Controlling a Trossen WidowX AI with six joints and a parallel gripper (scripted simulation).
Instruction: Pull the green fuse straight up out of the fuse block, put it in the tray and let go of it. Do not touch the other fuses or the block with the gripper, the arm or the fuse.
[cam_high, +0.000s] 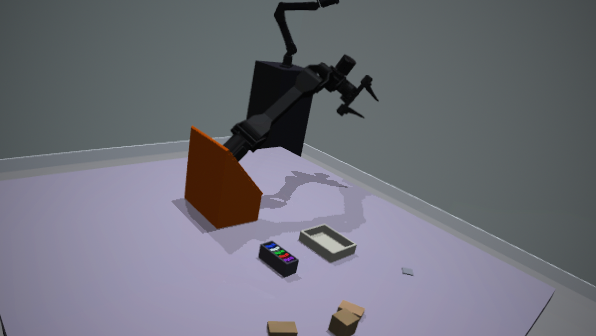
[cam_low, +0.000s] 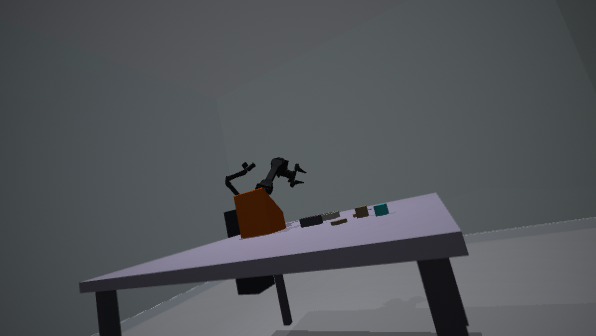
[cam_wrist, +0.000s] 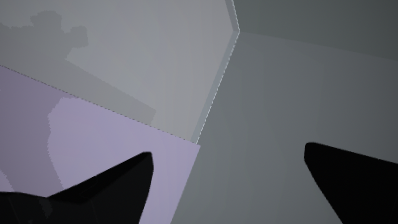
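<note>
Now: the green fuse 32 cm ahead of my gripper tip, 66 cm to the right of it and 29 cm below it. From my gripper tip the other things lie so: white fuse 30 cm ahead, 66 cm to the right, 29 cm below; grey tile 52 cm ahead, 34 cm to the right, 31 cm below; tray 31 cm ahead, 47 cm to the right, 31 cm below.
</note>
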